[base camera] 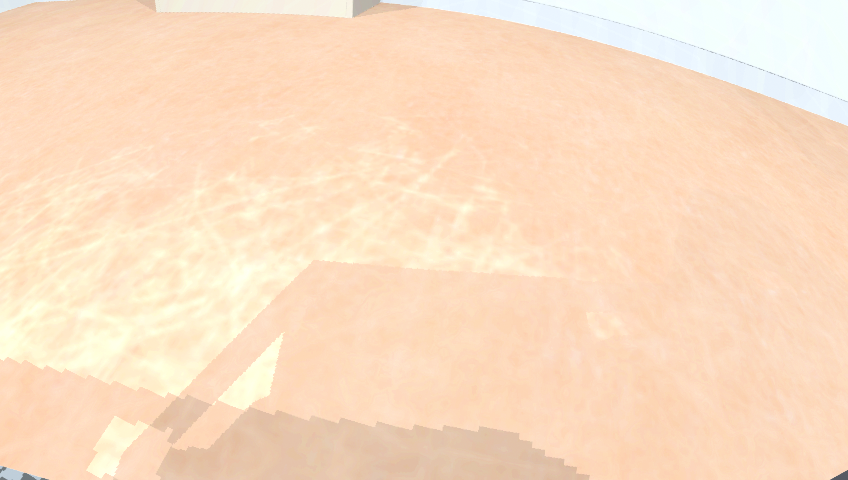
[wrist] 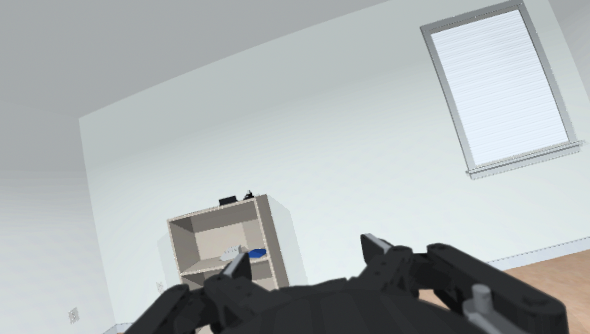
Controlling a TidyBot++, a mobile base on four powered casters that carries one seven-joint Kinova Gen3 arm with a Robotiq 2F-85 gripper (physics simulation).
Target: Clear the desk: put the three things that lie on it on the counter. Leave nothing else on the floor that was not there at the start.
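Places are measured from the arm's base along level axes (x ahead, y left, z up), in metres.
Pixels of known places: gripper, fingertip midpoint: [wrist: 306, 256].
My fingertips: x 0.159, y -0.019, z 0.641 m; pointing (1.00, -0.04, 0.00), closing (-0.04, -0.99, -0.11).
Observation:
Behind a point stands the place of what it marks.
My gripper [wrist: 306, 256] @[x 0.159, y -0.019, z 0.641 m] is open, with its two black fingers spread wide at the bottom of the wrist view and no object between them. It points across the room toward a wall and a shelf unit. The desk, the three things on it and the counter cannot be made out in these views.
A beige shelf unit [wrist: 278, 240] stands against the wall, left of centre in the wrist view. It holds a blue item [wrist: 257, 253] @[x 1.635, y 0.323, z 0.223 m] and a pale item [wrist: 231, 252] @[x 1.696, y 0.541, z 0.268 m], with a small black item [wrist: 228, 201] @[x 1.682, y 0.463, z 0.682 m] on top. A window [wrist: 500, 87] @[x 1.347, y -1.910, z 1.014 m] is at the upper right. The base of a cream furniture piece [base camera: 255, 5] @[x 1.576, y 0.549, z -0.370 m] shows at the top of the base view.

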